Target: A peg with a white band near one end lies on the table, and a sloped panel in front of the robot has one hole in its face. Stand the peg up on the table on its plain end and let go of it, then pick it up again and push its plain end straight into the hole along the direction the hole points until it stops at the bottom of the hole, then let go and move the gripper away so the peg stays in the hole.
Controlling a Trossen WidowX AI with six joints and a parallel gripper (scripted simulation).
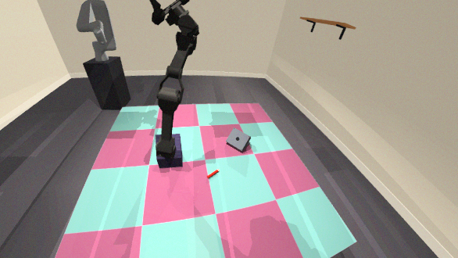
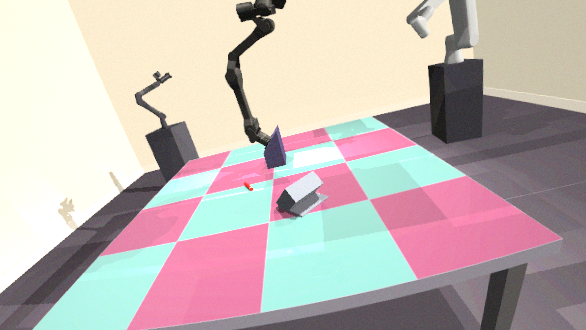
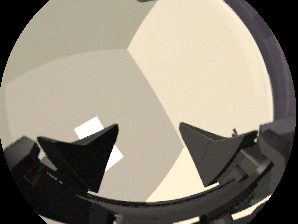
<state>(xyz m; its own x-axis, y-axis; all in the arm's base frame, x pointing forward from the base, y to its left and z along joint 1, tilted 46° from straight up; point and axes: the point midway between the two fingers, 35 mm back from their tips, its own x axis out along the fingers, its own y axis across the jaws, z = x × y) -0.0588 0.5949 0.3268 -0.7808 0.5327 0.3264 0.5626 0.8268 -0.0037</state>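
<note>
Now: the red peg 280 mm ahead of my gripper tip, 250 mm to the right of it and 790 mm below it. From my gripper tip the other things lie so: sloped grey panel (450 mm ahead, 10 mm to the right, 760 mm below).
</note>
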